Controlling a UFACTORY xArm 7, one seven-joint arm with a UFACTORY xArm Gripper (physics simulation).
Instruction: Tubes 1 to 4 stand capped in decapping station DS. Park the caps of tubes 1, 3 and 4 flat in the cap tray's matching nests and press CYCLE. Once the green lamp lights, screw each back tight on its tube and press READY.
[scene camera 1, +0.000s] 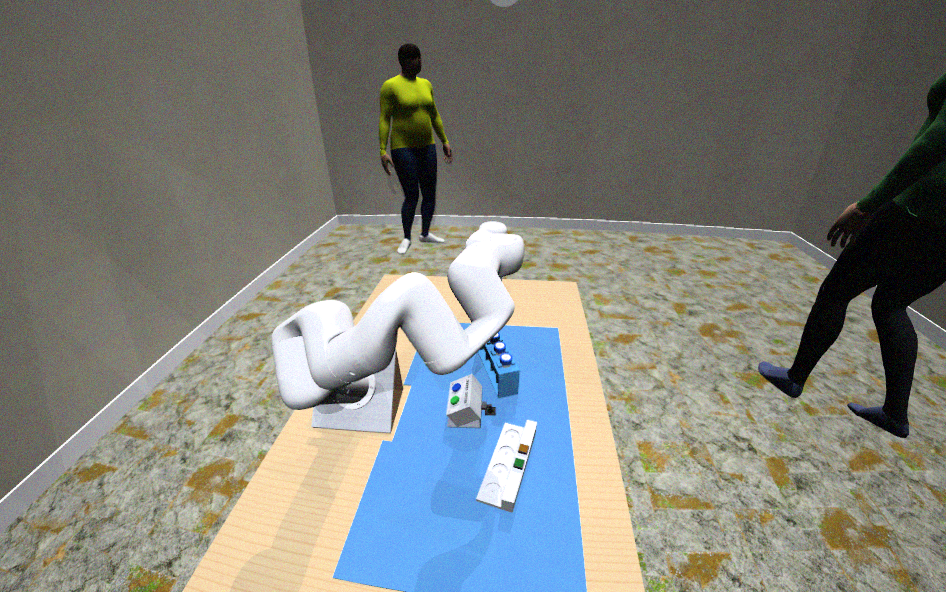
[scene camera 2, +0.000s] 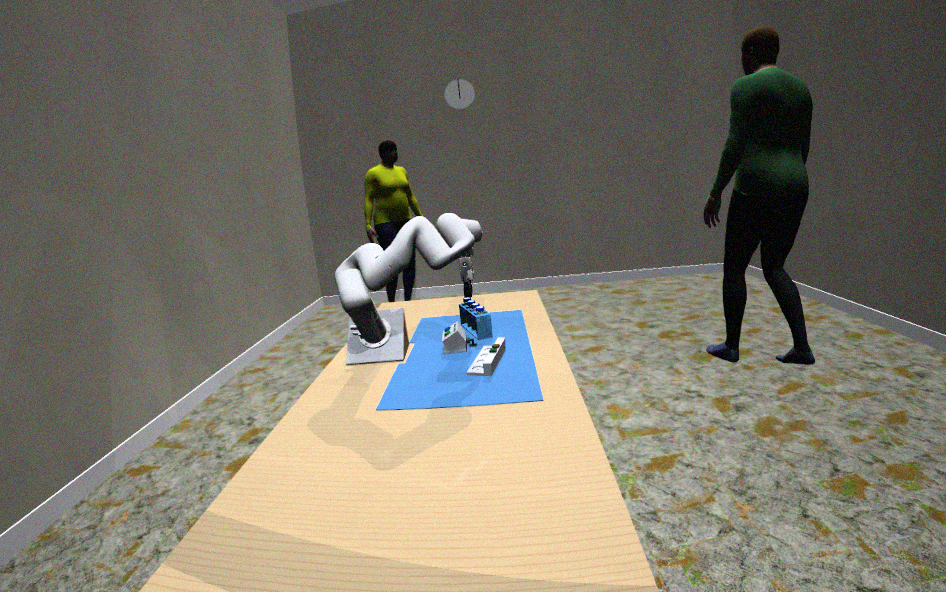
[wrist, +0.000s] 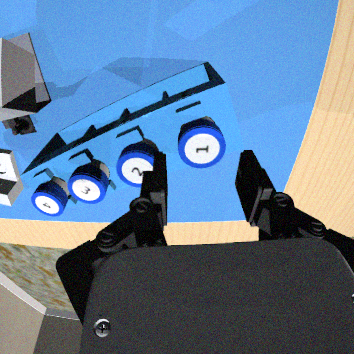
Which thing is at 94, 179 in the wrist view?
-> A cap 3.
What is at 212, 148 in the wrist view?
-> A cap 1.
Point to a blue mat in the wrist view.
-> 272, 65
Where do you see the gripper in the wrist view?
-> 202, 167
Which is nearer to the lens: the cap 2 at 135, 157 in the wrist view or the cap 4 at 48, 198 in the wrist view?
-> The cap 2.
